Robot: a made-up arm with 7 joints. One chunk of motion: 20 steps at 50 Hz.
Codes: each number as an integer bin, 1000 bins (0 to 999) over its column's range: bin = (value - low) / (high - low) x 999, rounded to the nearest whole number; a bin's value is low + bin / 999 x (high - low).
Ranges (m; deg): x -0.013..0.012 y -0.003..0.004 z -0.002..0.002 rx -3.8..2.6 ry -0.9..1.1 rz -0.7..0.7
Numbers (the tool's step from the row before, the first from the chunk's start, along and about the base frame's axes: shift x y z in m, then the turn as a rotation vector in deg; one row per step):
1: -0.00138 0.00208 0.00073 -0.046 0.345 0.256
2: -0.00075 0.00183 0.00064 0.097 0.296 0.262
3: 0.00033 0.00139 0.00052 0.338 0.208 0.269
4: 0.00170 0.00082 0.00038 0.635 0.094 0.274
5: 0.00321 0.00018 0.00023 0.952 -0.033 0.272
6: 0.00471 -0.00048 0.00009 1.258 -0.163 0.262
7: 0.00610 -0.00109 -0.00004 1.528 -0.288 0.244
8: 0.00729 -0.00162 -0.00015 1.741 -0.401 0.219
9: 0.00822 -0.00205 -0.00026 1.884 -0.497 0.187
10: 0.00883 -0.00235 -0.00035 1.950 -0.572 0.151
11: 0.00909 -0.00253 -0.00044 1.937 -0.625 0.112
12: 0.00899 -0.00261 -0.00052 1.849 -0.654 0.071
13: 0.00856 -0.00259 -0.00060 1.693 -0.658 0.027
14: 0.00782 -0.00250 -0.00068 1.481 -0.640 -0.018
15: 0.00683 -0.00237 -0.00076 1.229 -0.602 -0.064
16: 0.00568 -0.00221 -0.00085 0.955 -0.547 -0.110
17: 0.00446 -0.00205 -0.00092 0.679 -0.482 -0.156
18: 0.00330 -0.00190 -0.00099 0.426 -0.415 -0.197
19: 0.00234 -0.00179 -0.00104 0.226 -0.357 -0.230
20: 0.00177 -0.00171 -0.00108 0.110 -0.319 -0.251
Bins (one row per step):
1: 464 725 682 586 622 682
2: 490 689 659 608 597 686
3: 533 627 629 646 553 691
4: 587 545 594 692 497 695
5: 648 454 557 742 433 694
6: 708 360 522 790 368 686
7: 763 273 490 832 306 674
8: 811 197 462 865 249 656
9: 848 136 435 887 201 633
10: 872 93 412 898 164 607
11: 883 67 390 896 137 579
12: 879 56 370 882 123 550
13: 862 59 350 857 121 519
14: 832 71 330 824 130 487
15: 792 90 310 785 149 454
16: 746 113 287 742 176 421
17: 698 136 270 699 209 388
18: 651 157 252 660 242 359
19: 613 173 240 628 271 335
20: 590 184 230 610 290 320

